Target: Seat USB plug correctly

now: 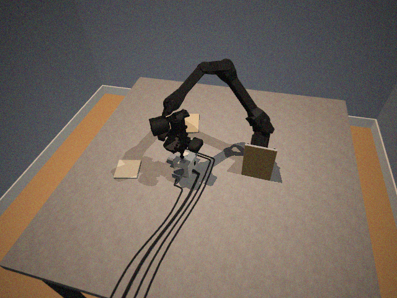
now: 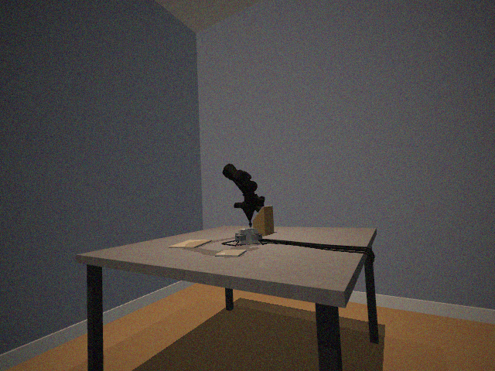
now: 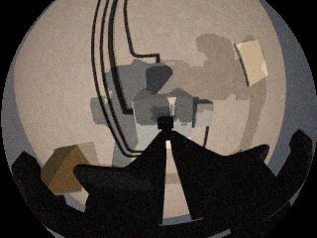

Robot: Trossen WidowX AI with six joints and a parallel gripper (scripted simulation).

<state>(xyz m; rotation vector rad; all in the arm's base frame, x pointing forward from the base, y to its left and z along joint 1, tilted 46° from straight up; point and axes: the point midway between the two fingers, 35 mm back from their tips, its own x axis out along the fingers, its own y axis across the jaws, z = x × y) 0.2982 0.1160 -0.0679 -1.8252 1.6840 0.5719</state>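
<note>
Right now my gripper tip is 20 mm above the USB plug. From my gripper tip the other things lie so: flat card: 250 mm ahead, 90 mm to the left, 120 mm below.
</note>
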